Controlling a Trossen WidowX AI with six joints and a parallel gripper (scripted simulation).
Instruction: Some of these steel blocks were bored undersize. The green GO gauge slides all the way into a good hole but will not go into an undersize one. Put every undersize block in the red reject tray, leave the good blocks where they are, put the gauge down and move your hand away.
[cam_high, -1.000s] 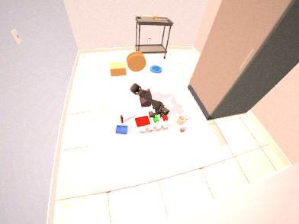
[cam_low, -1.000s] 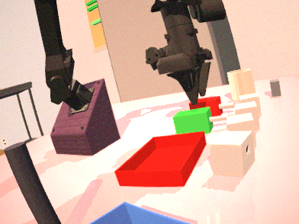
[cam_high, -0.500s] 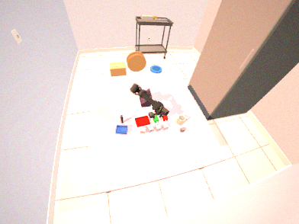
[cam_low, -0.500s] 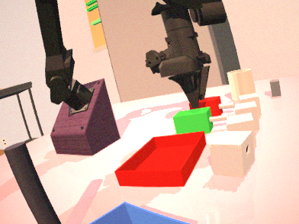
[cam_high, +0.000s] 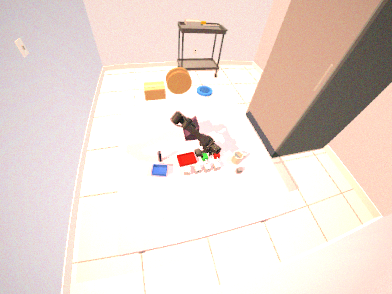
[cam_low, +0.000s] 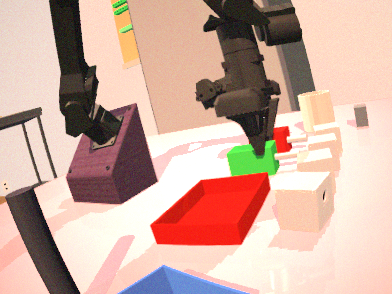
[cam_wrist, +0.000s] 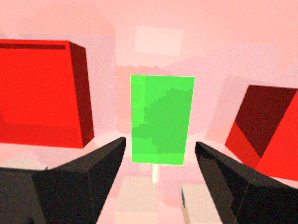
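The green GO gauge is 10 mm ahead of my gripper tip and 10 mm below it. Round my gripper tip: red gauge (10 mm ahead, 100 mm to the left, 10 mm below); then red reject tray (20 mm behind, 150 mm to the right, 30 mm below); then blue tray (50 mm ahead, 380 mm to the right, 20 mm below).
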